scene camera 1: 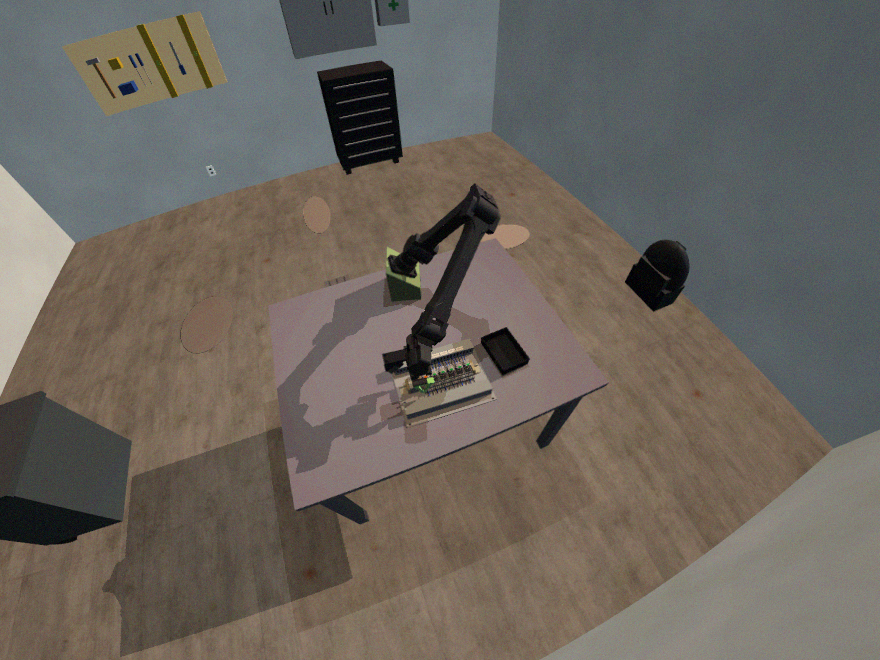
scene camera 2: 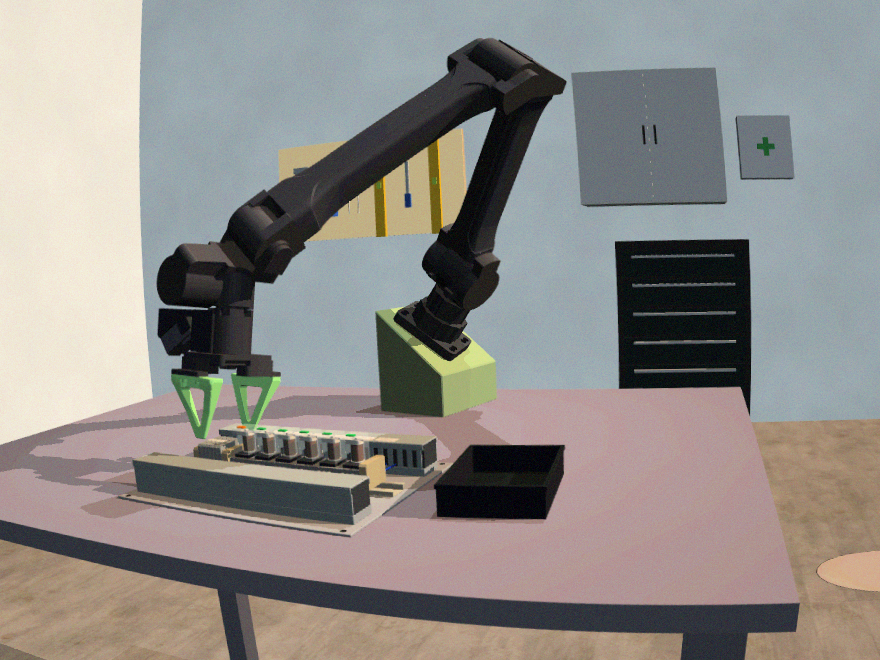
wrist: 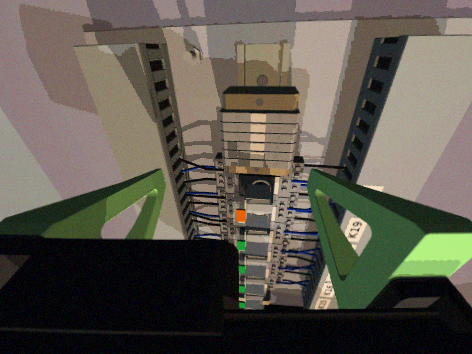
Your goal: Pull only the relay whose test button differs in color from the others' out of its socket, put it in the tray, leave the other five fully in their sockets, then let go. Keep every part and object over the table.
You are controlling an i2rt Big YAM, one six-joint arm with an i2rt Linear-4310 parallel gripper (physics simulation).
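Where they show: gripper, between the fingertips: (scene camera 1: pixel 420 381) (scene camera 2: pixel 225 435) (wrist: pixel 236 176); arm's base, origin of its link: (scene camera 1: pixel 401 267) (scene camera 2: pixel 430 333).
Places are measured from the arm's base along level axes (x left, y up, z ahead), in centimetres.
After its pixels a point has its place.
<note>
Six relays stand in a row on the panel (scene camera 2: pixel 284 523) {x 11.5, y -12.0, z 61.1 cm} (wrist: pixel 200 105) {x -7.5, y -12.0, z 53.8 cm}. The relay with the orange test button (scene camera 2: pixel 248 441) {x -1.2, y -7.0, z 49.6 cm} (wrist: pixel 258 221) {x -0.2, y -7.0, z 48.2 cm} is at the row's left end in scene camera 2, seated in its socket. The other relays (scene camera 2: pixel 309 448) (wrist: pixel 257 249) have green buttons and stand in their sockets. My gripper (scene camera 1: pixel 426 383) {x -4.5, y -6.5, z 50.0 cm} (scene camera 2: pixel 226 430) {x -4.5, y -6.5, z 50.0 cm} (wrist: pixel 236 176) {x -4.5, y -6.5, z 50.0 cm} is wide open and empty, pointing down above the orange-button end. In the wrist view its green fingers are on either side of the row. The black tray (scene camera 1: pixel 517 367) {x 30.8, y -11.1, z 52.0 cm} (scene camera 2: pixel 490 501) {x 30.1, y -10.4, z 52.0 cm} lies beside the panel and looks empty.
Wiring ducts (scene camera 2: pixel 248 488) (wrist: pixel 422 105) run along both sides of the row. A terminal block stack (wrist: pixel 259 135) {x -7.0, y -7.6, z 48.7 cm} stands past the orange-button relay, with wires at both sides. The green arm base (scene camera 1: pixel 403 286) {x -1.1, y -3.8, z 7.2 cm} (scene camera 2: pixel 469 387) {x 7.0, y -8.8, z 1.0 cm} stands at the table's back edge.
</note>
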